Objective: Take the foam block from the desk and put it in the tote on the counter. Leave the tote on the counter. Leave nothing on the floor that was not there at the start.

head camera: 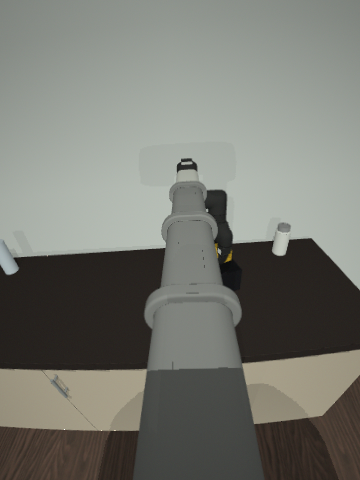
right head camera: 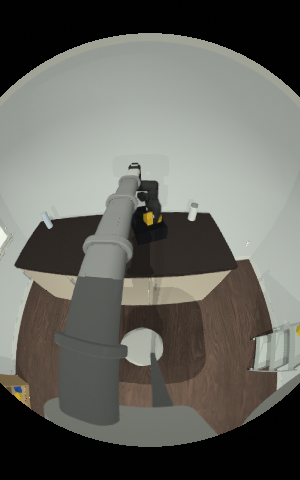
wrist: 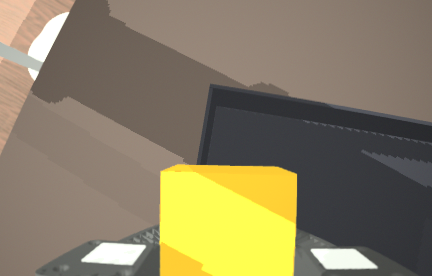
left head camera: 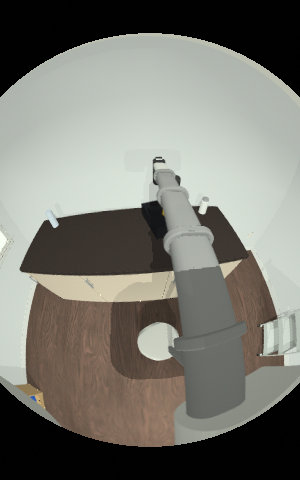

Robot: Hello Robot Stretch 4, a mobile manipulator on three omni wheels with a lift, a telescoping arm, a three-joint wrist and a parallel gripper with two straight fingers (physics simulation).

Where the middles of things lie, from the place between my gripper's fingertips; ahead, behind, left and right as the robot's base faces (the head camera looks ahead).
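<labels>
Black tote (right head camera: 144, 233): my hand is 4 cm to the right of it, 11 cm short of it and 10 cm above it. Yellow foam block (wrist: 207, 213): 2 cm above my hand.
</labels>
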